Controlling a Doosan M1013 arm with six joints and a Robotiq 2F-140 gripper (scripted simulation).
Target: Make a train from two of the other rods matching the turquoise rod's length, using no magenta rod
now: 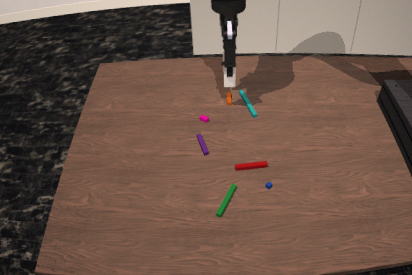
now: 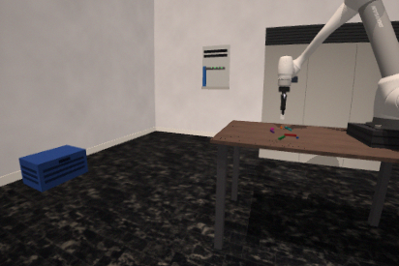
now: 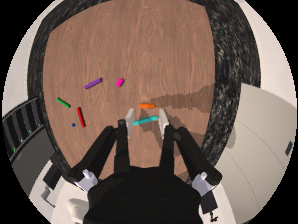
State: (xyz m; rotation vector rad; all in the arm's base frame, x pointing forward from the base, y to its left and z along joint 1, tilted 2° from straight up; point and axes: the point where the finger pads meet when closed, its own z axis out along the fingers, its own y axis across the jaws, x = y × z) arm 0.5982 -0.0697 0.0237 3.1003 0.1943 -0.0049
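Now: the orange rod 10 cm below my hand. Also, from my hand: turquoise rod: 5 cm behind, 1 cm to the left, 10 cm below; magenta rod: 5 cm ahead, 8 cm to the left, 10 cm below; purple rod: 5 cm ahead, 16 cm to the left, 10 cm below.
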